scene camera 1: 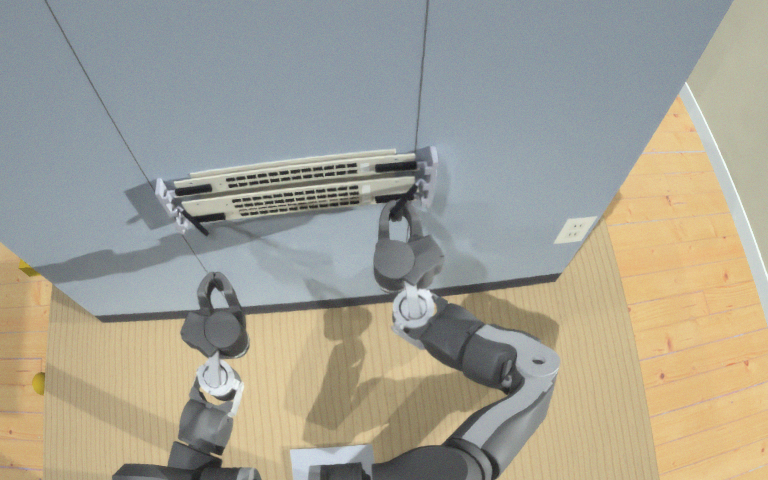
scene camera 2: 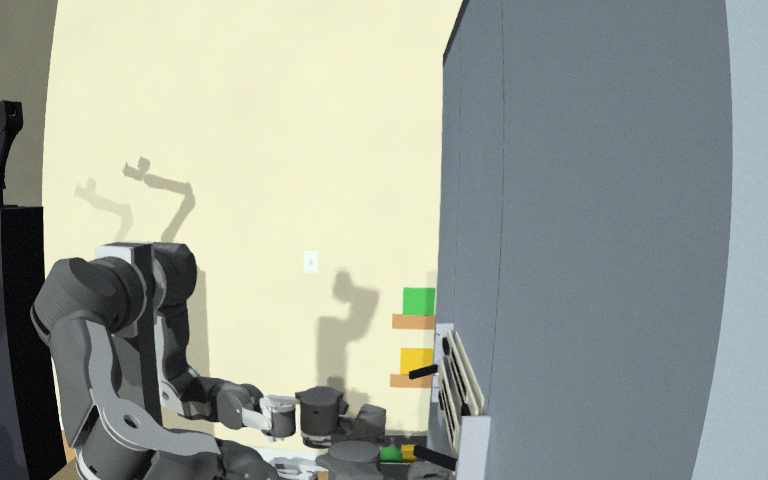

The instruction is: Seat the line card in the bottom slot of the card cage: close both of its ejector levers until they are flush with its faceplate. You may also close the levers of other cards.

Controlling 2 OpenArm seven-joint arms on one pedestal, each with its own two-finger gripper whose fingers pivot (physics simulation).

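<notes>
The card cage holds stacked cream cards with black levers. The upper card's levers lie flat on its faceplate. Below it, two black bars lie flat near the ends of the lower visible faceplate. At the bottom, a left lever and a right lever stick out at an angle. The faceplate they belong to is hard to tell. My right gripper is shut and empty, its fingertips at the right lever; contact is unclear. My left gripper is shut and empty, short of the left lever.
The cage sits in a tall grey-blue cabinet wall. A socket plate is at its lower right. In scene camera 2, a green block and a yellow block stand on small shelves beyond the cage.
</notes>
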